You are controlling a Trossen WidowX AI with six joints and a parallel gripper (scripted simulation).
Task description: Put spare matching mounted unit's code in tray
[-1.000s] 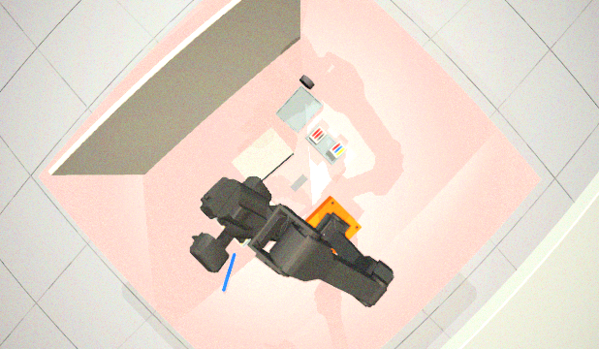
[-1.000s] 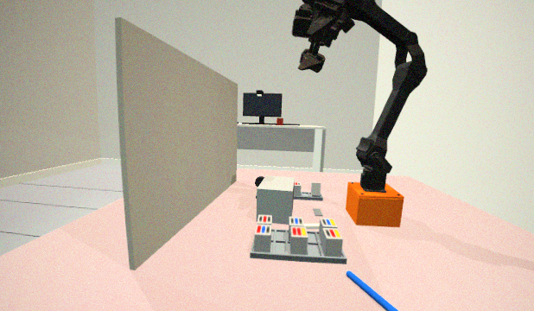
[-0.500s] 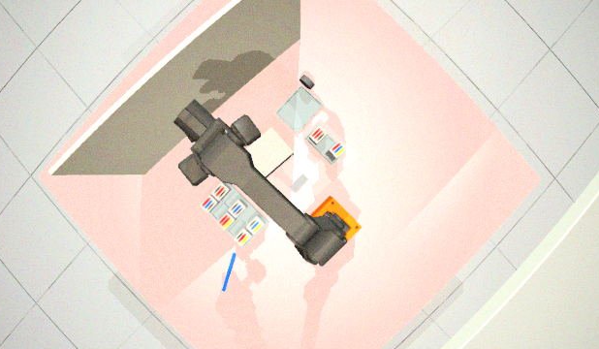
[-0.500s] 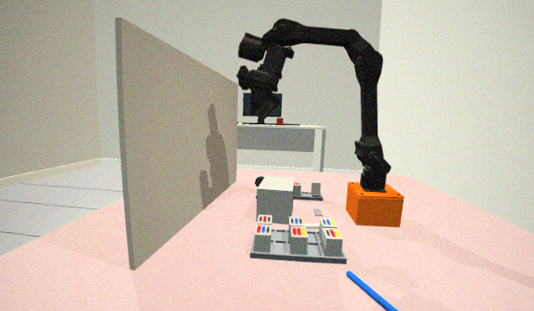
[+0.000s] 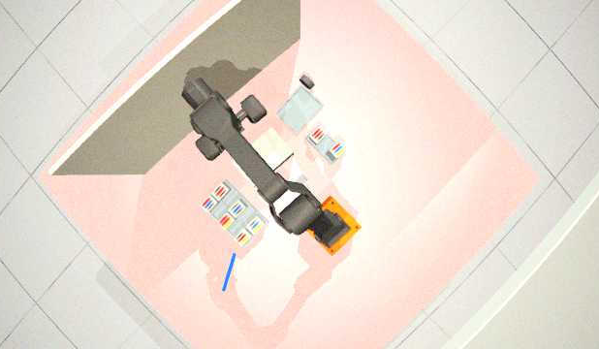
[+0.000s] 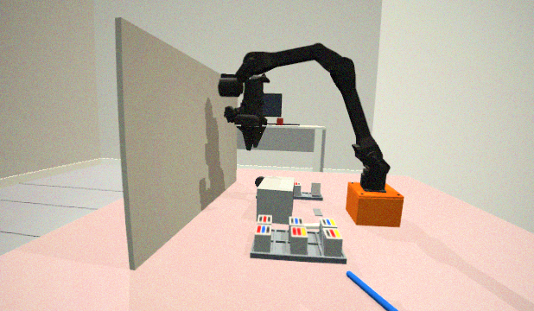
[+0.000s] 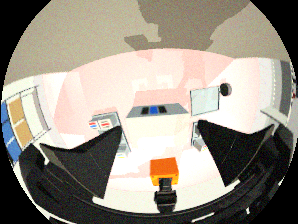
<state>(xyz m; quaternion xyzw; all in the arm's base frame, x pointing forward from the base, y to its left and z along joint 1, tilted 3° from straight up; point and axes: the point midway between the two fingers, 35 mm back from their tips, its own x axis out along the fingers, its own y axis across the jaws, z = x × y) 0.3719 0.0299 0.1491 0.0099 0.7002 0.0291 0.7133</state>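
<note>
Now: gripper tip 150 mm past the white spare block, 160 mm to the right of it and 160 mm above it. Round my gripper tip: grey mounted unit 80 mm behind, 150 mm below; then beige panel 150 mm ahead, 20 mm above; then blue-grey tray 30 mm behind, 190 mm to the right, 200 mm below.
</note>
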